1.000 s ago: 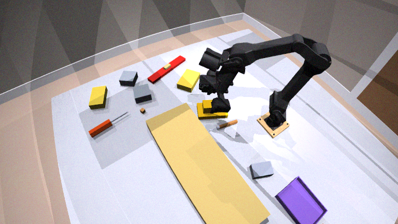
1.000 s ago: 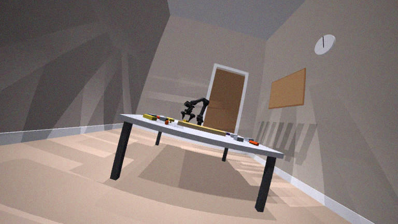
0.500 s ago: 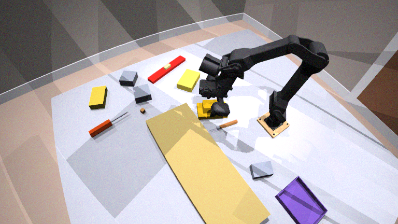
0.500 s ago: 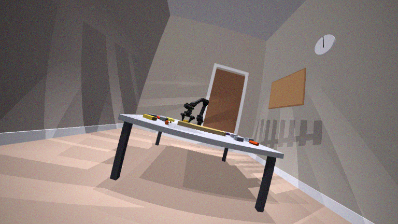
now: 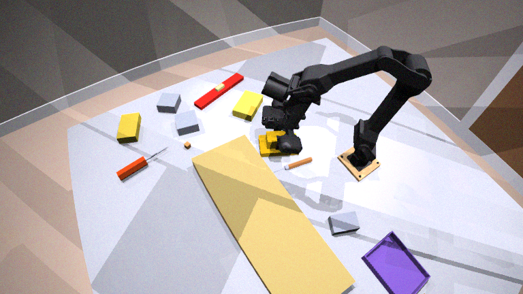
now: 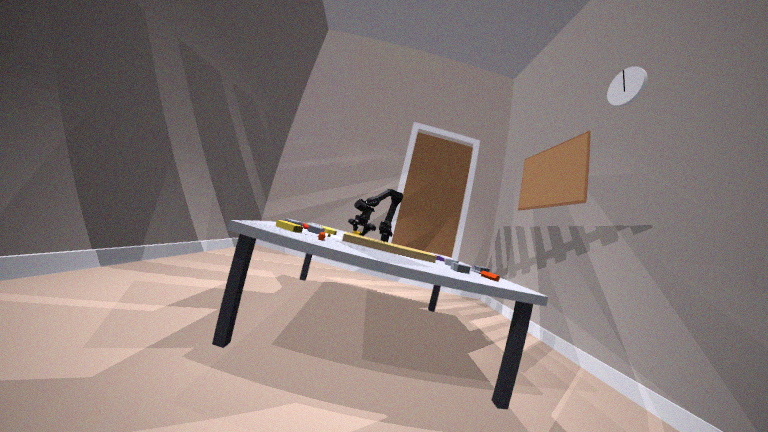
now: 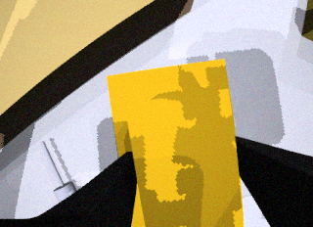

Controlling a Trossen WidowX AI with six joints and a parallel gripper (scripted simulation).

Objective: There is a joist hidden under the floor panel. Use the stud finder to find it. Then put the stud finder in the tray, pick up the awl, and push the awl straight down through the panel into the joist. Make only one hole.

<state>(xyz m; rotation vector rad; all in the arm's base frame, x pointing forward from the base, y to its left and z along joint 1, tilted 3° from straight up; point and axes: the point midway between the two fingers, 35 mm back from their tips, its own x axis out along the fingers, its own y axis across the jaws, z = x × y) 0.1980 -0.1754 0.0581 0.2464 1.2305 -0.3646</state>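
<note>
Now: gripper tip 90 mm to the right of the awl and 20 mm above it. The rest, counted from my gripper tip: yellow stud finder (20 mm behind, 20 mm above, 10 mm to the left); grey block (320 mm to the left, 30 mm behind, 10 mm below); small brown cube (250 mm ahead, 130 mm to the right, 20 mm below).
</note>
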